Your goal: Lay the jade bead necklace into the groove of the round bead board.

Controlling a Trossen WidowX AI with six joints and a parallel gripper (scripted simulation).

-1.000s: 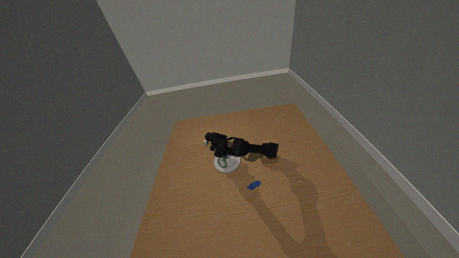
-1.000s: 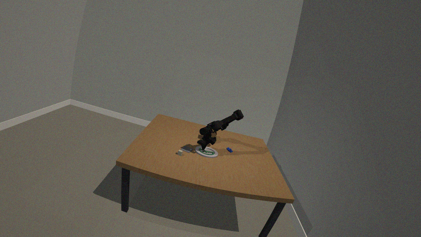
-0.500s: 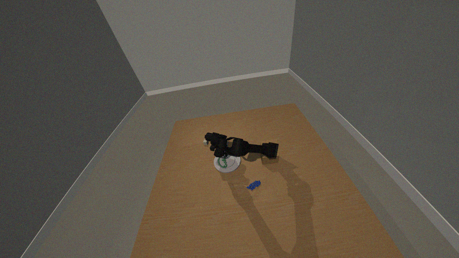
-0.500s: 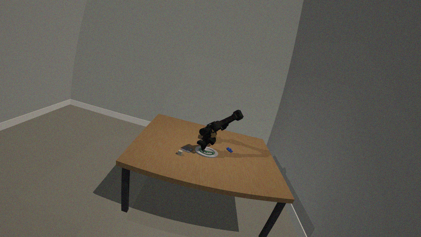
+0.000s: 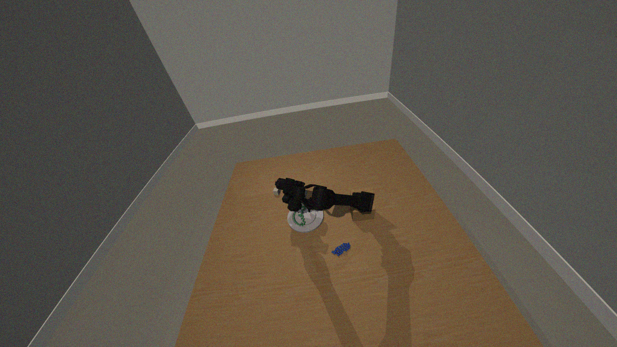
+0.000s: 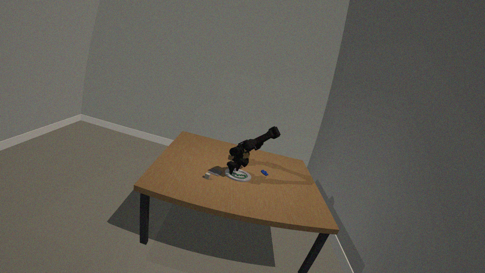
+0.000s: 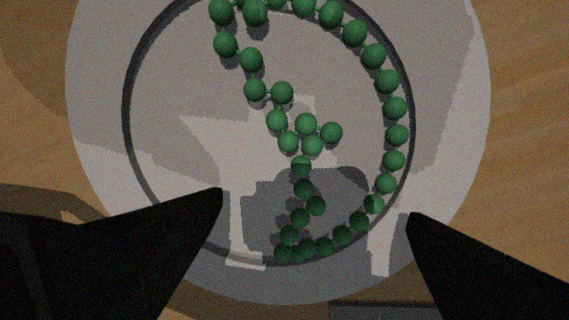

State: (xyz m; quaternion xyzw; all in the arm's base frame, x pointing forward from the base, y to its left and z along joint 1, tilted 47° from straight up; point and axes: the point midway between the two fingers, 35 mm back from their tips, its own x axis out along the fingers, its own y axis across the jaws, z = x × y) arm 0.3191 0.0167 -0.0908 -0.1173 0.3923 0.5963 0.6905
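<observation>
Right now my gripper tip is 20 mm past the round bead board, 30 mm to the right of it and 10 mm above it. Round my gripper tip: pale block: 170 mm ahead, 170 mm to the right; flat grey plate: 30 mm ahead, 130 mm to the right, 20 mm below.
</observation>
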